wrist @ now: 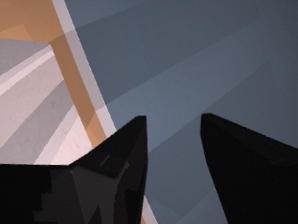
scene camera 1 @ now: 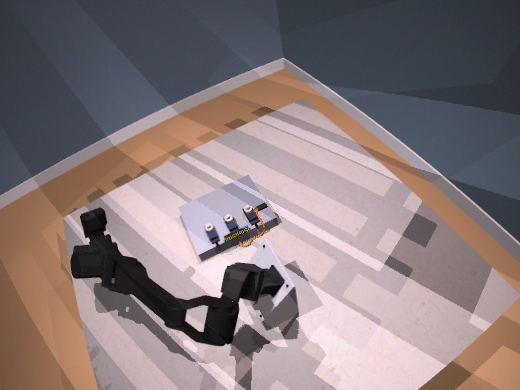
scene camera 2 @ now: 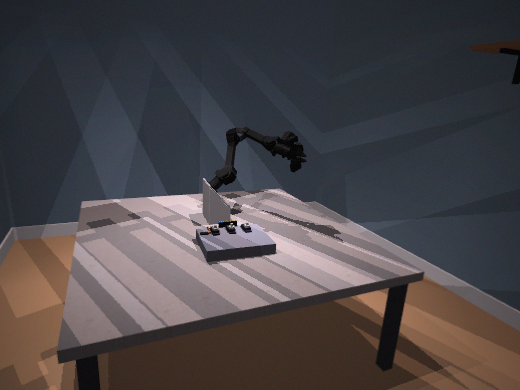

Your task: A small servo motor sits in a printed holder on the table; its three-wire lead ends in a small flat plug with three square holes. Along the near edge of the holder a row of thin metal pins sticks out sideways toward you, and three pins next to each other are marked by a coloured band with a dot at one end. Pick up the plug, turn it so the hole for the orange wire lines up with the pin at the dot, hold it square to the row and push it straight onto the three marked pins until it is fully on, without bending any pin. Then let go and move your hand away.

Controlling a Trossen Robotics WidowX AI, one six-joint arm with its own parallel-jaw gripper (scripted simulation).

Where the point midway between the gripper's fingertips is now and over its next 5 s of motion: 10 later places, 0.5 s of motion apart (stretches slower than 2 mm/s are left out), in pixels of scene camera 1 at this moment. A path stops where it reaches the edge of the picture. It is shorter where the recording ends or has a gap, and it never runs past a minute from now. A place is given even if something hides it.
My gripper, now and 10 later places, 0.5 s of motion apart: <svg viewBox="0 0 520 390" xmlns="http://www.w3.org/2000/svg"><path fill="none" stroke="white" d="M88 227L111 207L135 191L159 183L185 181L209 182L230 188L248 195L258 202L259 205L259 207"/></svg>
